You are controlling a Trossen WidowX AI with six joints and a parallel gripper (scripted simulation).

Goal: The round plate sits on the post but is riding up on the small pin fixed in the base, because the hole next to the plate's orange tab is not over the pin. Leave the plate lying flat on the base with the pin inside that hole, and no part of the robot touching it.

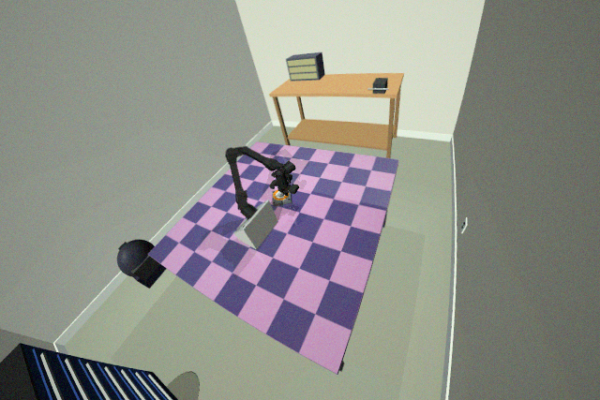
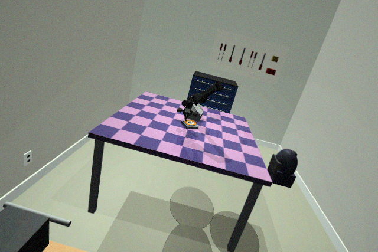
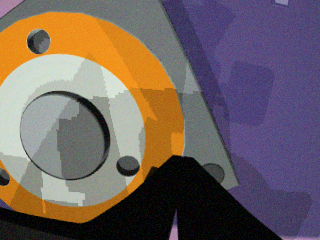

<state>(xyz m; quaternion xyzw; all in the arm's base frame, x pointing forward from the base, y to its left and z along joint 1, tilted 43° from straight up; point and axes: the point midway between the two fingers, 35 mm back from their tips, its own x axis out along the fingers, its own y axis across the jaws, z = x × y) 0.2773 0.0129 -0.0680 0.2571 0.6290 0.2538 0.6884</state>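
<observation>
Right now the base is 5 cm to the left of my gripper tip and 2 cm below it.
</observation>
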